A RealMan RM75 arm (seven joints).
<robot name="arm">
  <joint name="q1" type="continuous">
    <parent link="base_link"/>
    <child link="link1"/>
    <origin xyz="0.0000 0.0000 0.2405" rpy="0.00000 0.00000 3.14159"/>
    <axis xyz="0 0 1"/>
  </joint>
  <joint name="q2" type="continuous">
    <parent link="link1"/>
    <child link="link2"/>
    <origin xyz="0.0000 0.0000 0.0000" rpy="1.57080 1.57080 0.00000"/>
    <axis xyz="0 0 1"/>
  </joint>
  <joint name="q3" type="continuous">
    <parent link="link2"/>
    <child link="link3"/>
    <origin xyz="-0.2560 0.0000 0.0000" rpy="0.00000 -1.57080 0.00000"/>
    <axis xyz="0 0 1"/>
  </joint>
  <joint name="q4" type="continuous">
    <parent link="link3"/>
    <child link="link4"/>
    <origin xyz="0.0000 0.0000 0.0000" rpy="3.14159 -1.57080 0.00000"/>
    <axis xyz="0 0 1"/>
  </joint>
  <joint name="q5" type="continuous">
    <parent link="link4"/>
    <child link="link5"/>
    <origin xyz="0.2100 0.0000 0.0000" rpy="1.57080 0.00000 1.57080"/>
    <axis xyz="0 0 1"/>
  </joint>
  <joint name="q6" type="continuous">
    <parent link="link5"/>
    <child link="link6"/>
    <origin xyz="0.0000 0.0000 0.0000" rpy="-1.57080 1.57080 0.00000"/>
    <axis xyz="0 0 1"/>
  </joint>
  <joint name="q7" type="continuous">
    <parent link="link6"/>
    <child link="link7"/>
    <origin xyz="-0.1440 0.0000 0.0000" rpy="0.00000 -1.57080 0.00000"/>
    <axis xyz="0 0 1"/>
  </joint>
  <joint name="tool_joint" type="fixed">
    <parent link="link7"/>
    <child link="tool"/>
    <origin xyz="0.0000 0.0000 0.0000" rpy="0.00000 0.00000 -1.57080"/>
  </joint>
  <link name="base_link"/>
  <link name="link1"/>
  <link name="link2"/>
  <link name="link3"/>
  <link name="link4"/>
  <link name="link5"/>
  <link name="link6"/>
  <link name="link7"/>
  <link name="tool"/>
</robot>
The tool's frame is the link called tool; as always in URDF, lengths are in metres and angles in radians. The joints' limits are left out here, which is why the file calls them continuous.
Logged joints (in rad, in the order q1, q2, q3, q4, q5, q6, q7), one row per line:
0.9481 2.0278 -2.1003 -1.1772 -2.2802 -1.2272 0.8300
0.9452 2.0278 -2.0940 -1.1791 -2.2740 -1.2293 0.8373
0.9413 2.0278 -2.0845 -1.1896 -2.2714 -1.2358 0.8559
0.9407 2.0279 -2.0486 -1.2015 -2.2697 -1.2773 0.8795
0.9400 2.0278 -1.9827 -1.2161 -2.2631 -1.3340 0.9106
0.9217 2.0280 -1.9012 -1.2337 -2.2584 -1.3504 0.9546
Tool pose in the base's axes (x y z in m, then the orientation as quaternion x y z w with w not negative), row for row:
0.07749 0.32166 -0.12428 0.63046 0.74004 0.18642 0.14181
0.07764 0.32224 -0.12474 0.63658 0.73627 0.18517 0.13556
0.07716 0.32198 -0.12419 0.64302 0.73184 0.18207 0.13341
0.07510 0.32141 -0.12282 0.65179 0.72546 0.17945 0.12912
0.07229 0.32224 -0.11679 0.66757 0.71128 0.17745 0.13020
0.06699 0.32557 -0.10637 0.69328 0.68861 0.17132 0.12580
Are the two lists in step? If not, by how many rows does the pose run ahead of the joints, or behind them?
The pose runs 1 row behind the joints: the pose in row i belongs to the joints in row i - 1.
